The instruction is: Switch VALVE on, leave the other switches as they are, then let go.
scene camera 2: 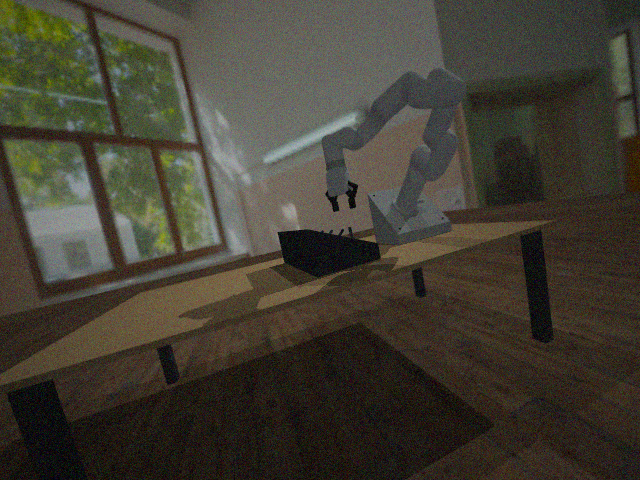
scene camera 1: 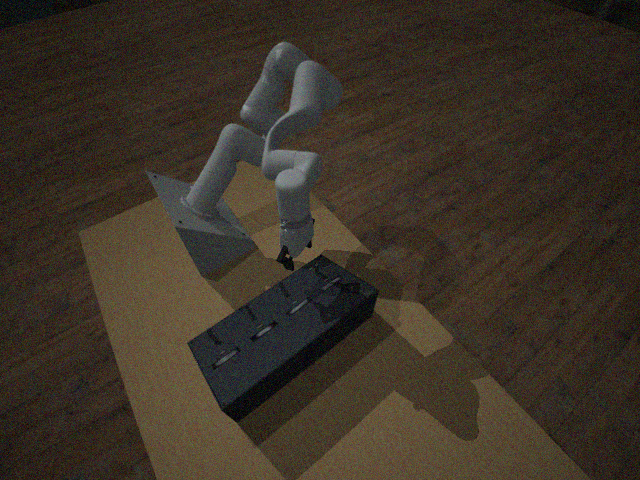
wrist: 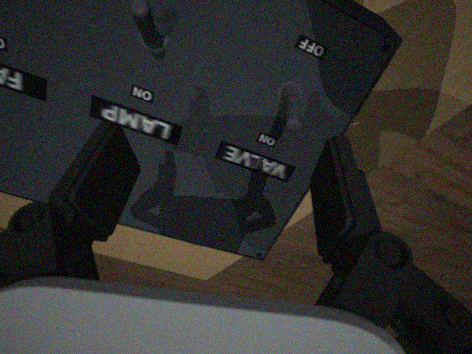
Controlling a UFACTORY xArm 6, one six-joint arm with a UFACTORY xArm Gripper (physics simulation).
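Places are measured from the arm's base along level axes (x ahead, y left, z up), in centimetres.
Pixels of known places: gripper, fingertip midpoint: [scene camera 2: 344, 209] [scene camera 1: 297, 256] [wrist: 222, 152]; arm's base, origin of the base link: [scene camera 2: 404, 205] [scene camera 1: 198, 207].
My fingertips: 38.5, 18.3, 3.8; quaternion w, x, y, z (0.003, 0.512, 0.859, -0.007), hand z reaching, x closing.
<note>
For each thing: its top centre in the pictures, then the offset to it from my fingertips, as dx, dy, dz. "pt": a spot on its surface instead. Level surfaces: height alone.
- VALVE switch, surface spot: [wrist: 290, 105] pt +0.8, +4.9, -8.7
- OFF label, surface spot: [wrist: 311, 46] pt -2.3, +4.9, -13.2
- VALVE name plate, surface spot: [wrist: 256, 161] pt +7.9, +6.3, -8.9
- LAMP lever, middle of its top: [wrist: 135, 35] +1.5, -6.7, -7.7
- plate starting with FA, surface spot: [wrist: 22, 82] pt +11.0, -15.3, -8.9
- wooden table, its level: dz -20.5
The VALVE switch [scene camera 1: 331, 283] [wrist: 290, 105] is near the right end of the dark switch box [scene camera 1: 289, 356] [scene camera 2: 325, 253] [wrist: 225, 30]. In the wrist view its lever leans from its collar towards the ON label [wrist: 266, 139], away from the OFF label [wrist: 311, 46]. The VALVE name plate [wrist: 256, 161] lies below it. My gripper [scene camera 1: 299, 256] [scene camera 2: 344, 208] [wrist: 222, 152] is open and empty. It hangs above the robot-side edge of the box, apart from the levers. The LAMP lever [wrist: 149, 30] leans away from its ON label [wrist: 142, 93].
A plate starting with "FA" [wrist: 22, 82] shows partly at the left edge of the wrist view. More levers stand in a row along the box. The box rests on a wooden table [scene camera 1: 118, 310] [scene camera 2: 129, 315]. The arm's wedge-shaped base [scene camera 1: 206, 248] [scene camera 2: 385, 222] stands behind it.
</note>
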